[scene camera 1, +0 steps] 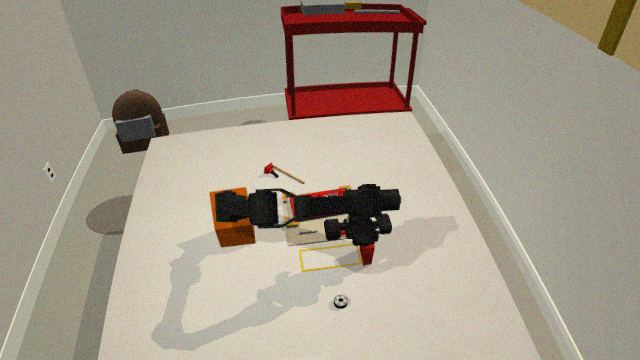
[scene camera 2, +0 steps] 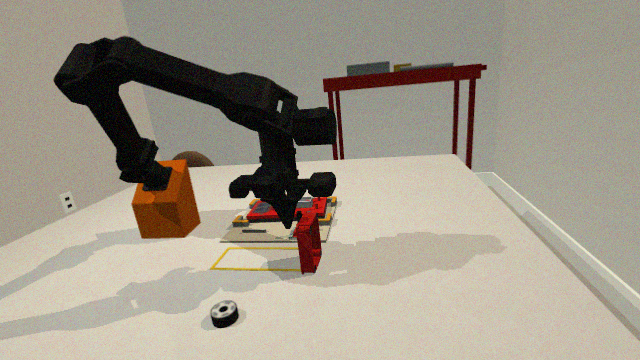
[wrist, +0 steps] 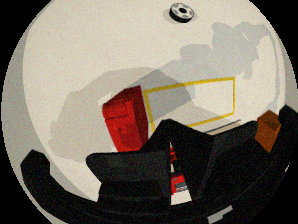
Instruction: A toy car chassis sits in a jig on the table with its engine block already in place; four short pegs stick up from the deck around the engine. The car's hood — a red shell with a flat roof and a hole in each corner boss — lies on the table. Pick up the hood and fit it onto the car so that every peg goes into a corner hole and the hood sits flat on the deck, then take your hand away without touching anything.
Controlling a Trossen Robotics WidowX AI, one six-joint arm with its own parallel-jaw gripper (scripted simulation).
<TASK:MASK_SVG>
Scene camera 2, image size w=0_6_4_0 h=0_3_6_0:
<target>my gripper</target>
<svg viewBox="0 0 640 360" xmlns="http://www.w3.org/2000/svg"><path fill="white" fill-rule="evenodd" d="M294 145L277 150L261 149L262 155L259 157L259 161L262 165L257 168L253 175L241 175L230 183L228 188L231 199L246 198L249 191L252 191L255 198L259 198L262 202L266 202L274 208L286 229L291 228L297 203L301 200L307 189L312 197L332 196L337 186L336 176L333 172L314 172L309 179L298 179L299 171L296 168L296 148L294 148Z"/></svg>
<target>red hood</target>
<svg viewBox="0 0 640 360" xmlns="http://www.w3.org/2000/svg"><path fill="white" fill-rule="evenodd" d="M317 212L307 213L305 211L296 226L302 275L304 273L316 273L322 256Z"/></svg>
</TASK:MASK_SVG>
